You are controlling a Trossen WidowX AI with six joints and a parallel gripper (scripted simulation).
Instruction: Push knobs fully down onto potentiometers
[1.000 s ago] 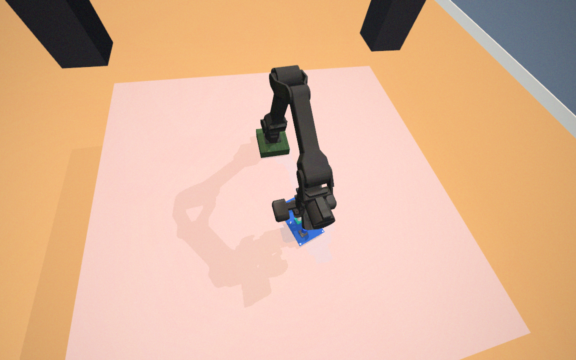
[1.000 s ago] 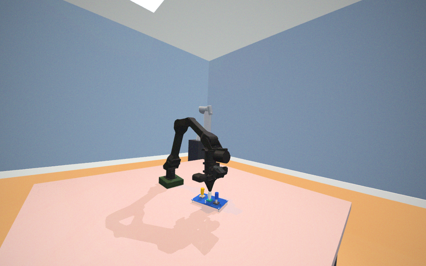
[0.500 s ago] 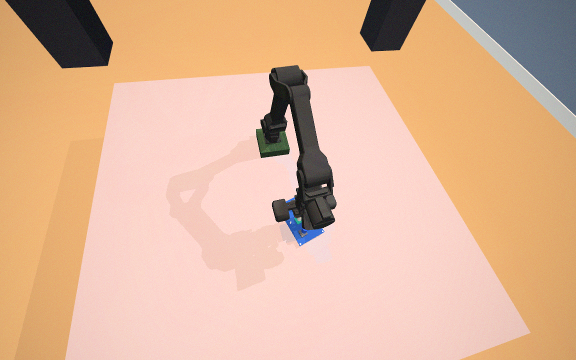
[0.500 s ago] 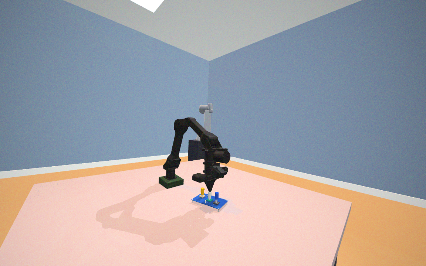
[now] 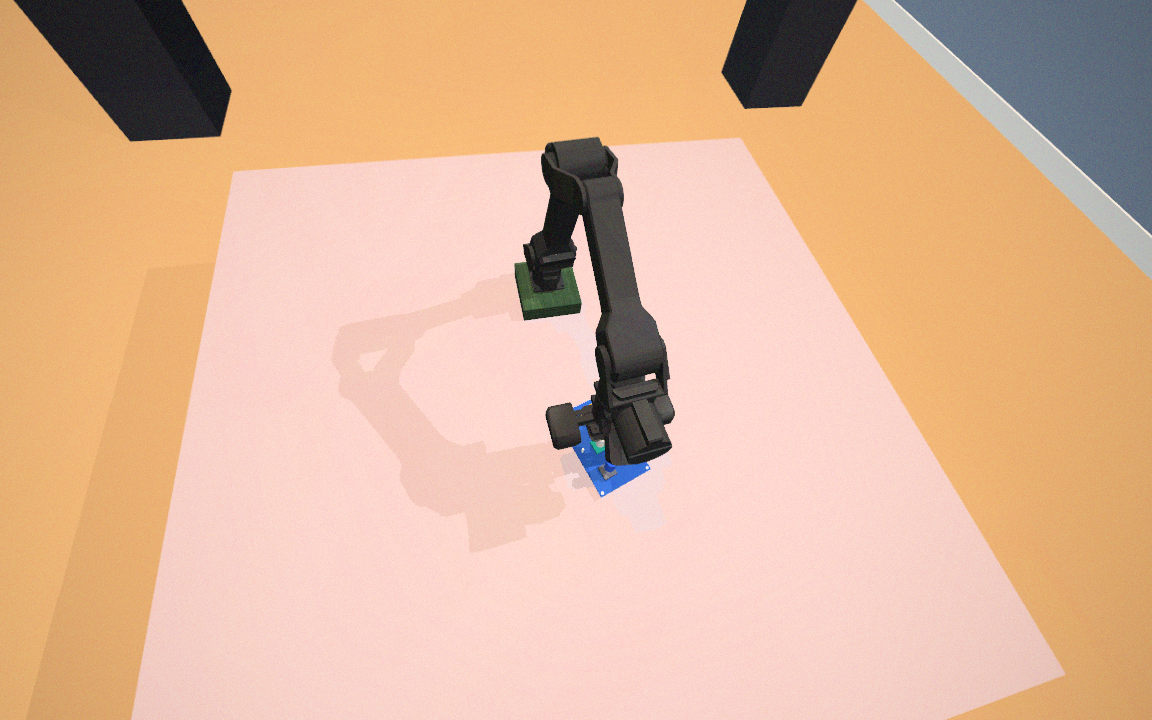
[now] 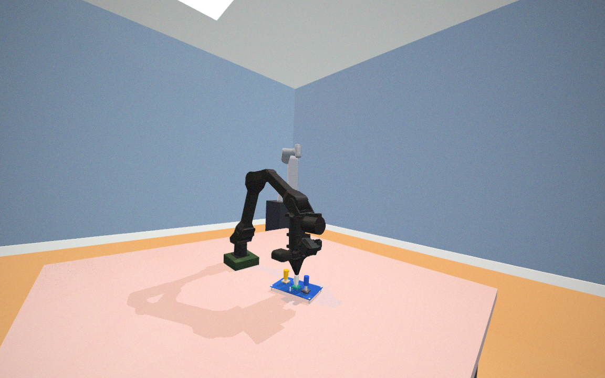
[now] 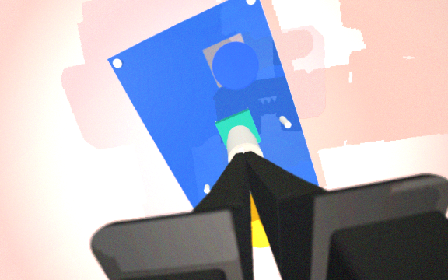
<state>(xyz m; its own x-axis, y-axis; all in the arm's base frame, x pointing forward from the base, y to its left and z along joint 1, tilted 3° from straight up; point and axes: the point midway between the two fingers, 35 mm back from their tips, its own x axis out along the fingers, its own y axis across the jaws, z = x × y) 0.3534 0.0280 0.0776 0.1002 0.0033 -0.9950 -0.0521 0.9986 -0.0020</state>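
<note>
The white knob is 1 cm below my gripper tip. Round my gripper tip: orange knob (5 cm behind, 1 cm to the right, 1 cm below).
</note>
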